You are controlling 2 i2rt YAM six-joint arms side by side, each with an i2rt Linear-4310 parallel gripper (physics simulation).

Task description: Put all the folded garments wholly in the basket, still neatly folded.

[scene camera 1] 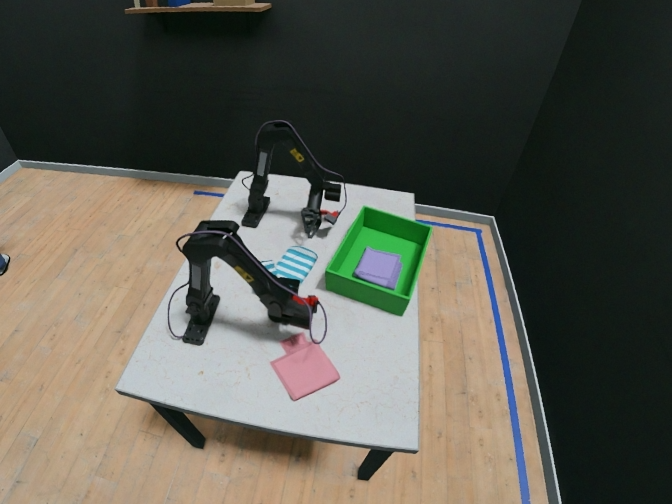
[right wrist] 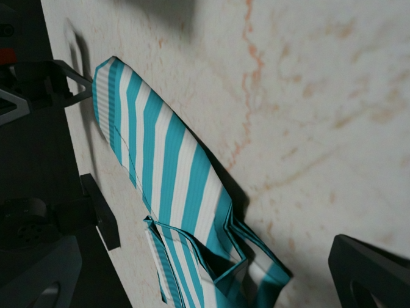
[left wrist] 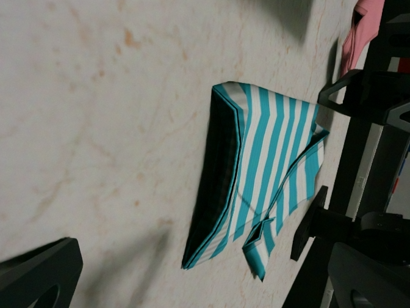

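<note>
A teal-and-white striped garment [scene camera 1: 295, 264] [left wrist: 272, 145] [right wrist: 170, 160] lies on the table between the two arms, with layers parted and a small flap sticking up. A purple folded garment [scene camera 1: 378, 264] lies flat inside the green basket [scene camera 1: 366, 295], its layers slightly offset. A pink folded garment [scene camera 1: 305, 369] lies on the table's near side, with a small flap at its back. My left gripper [scene camera 1: 310, 233] [left wrist: 205, 252] is open beyond the striped garment's far end. My right gripper [right wrist: 205, 248] is open above its near part; its fingertips are hidden in the scene view.
The table [scene camera 1: 374, 379] has its right edge close beside the basket. The basket's raised walls stand right of both grippers. The two arms reach in from the left, with the striped garment between them. A wooden shelf [scene camera 1: 198, 8] is on the back wall.
</note>
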